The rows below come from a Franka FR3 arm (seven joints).
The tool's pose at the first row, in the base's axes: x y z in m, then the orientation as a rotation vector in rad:
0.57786, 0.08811, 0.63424, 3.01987, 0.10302, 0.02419
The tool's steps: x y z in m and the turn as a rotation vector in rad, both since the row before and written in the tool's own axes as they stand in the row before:
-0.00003, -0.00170, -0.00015, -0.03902, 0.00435, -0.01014
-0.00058, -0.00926, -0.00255, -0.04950, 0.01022, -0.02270
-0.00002, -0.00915, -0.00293, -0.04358, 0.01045, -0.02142
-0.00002, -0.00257, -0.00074, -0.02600, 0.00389, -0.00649
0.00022, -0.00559, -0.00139, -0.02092, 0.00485, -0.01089
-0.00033, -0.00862, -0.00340, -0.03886, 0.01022, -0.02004
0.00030, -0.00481, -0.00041, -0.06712, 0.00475, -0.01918
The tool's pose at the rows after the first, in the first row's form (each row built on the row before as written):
0.57771, 0.08981, 0.63418, 2.98034, 0.11687, 0.03148
0.57636, 0.09928, 0.63522, 2.92937, 0.14892, 0.04622
0.57533, 0.10878, 0.63618, 2.88404, 0.17861, 0.06072
0.57497, 0.11143, 0.63625, 2.85750, 0.18651, 0.06697
0.57442, 0.11716, 0.63605, 2.83549, 0.20116, 0.07324
0.57273, 0.12625, 0.63673, 2.79443, 0.22786, 0.08642
0.57228, 0.13091, 0.63552, 2.72507, 0.24826, 0.09437

